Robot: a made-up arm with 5 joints. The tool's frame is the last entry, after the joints. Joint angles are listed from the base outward. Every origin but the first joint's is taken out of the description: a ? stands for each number. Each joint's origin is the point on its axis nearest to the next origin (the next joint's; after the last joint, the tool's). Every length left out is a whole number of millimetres.
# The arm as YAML. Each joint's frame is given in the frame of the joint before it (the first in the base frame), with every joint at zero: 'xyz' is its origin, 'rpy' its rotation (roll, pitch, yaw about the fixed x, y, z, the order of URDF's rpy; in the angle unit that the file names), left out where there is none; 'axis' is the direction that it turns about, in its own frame. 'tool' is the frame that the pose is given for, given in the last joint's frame.
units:
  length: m
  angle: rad
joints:
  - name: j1
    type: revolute
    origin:
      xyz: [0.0, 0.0, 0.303]
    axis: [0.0, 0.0, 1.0]
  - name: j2
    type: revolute
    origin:
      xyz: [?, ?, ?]
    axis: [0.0, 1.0, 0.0]
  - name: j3
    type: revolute
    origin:
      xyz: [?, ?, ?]
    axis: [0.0, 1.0, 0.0]
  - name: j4
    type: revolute
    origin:
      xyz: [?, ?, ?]
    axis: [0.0, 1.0, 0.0]
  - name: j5
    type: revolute
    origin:
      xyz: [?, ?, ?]
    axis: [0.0, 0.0, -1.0]
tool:
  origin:
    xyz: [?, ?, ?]
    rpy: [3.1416, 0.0, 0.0]
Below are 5 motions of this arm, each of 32 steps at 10 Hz.
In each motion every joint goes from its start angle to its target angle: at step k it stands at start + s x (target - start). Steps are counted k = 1, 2, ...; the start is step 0. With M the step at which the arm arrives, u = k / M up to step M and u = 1 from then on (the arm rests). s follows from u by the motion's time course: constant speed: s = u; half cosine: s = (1 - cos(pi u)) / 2; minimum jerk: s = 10 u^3 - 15 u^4 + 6 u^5.
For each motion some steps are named. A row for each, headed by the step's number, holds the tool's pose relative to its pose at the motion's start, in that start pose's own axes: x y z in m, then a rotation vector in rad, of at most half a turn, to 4 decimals.
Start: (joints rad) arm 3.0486 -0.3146 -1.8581 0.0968 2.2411
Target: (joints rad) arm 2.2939 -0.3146 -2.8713 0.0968 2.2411
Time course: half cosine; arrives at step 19
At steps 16, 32:
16: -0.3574 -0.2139 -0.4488 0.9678 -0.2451 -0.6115
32: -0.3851 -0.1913 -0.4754 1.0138 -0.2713 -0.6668

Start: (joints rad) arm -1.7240 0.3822 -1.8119 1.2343 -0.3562
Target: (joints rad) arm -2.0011 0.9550 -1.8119 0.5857 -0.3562
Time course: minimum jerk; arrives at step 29
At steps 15, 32:
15: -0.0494 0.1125 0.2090 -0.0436 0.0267 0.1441
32: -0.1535 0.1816 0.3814 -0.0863 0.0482 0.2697

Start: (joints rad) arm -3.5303 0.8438 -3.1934 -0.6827 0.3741
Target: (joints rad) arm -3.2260 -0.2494 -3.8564 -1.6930 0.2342
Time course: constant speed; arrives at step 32
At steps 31, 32:
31: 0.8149 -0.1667 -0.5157 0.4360 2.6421 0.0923
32: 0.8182 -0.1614 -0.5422 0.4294 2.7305 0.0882

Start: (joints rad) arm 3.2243 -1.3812 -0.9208 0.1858 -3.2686
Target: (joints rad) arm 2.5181 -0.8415 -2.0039 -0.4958 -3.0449
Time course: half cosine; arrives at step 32
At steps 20, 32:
20: -0.2669 0.0159 -0.1500 0.3241 -0.8108 -0.2698
32: -0.3165 0.1019 -0.2111 0.3153 -1.1532 -0.4917

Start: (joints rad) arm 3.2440 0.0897 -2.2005 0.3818 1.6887
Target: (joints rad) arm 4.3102 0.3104 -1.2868 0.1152 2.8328
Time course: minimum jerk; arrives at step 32
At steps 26, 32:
26: -0.5888 0.7313 -0.2590 -1.2365 -0.3393 0.6777
32: -0.5987 0.7627 -0.3038 -1.2994 -0.3228 0.6749

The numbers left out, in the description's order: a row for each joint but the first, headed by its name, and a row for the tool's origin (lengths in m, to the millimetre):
j2: 0.0 0.0 0.0
j3: 0.041 0.0 0.217
j4: 0.122 0.0 -0.538
j5: 0.1 0.0 -0.128
tool: 0.0 0.0 0.0

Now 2 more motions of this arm.
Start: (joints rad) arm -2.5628 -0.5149 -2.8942 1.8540 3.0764
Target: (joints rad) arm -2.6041 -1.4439 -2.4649 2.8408 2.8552
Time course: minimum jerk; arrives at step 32
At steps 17, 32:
17: 0.1937 0.0218 -0.1936 -0.0118 0.2729 -0.1193
32: 0.3996 0.0472 -0.3028 -0.0456 0.4875 -0.2061

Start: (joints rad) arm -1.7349 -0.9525 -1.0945 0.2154 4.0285
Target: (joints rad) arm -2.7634 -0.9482 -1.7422 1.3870 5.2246
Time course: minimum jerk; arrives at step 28
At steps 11, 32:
11: -0.1215 -0.0021 -0.0552 0.2899 -0.1950 0.3050
32: -0.2015 0.0814 -0.2637 0.5998 -1.0508 1.0597

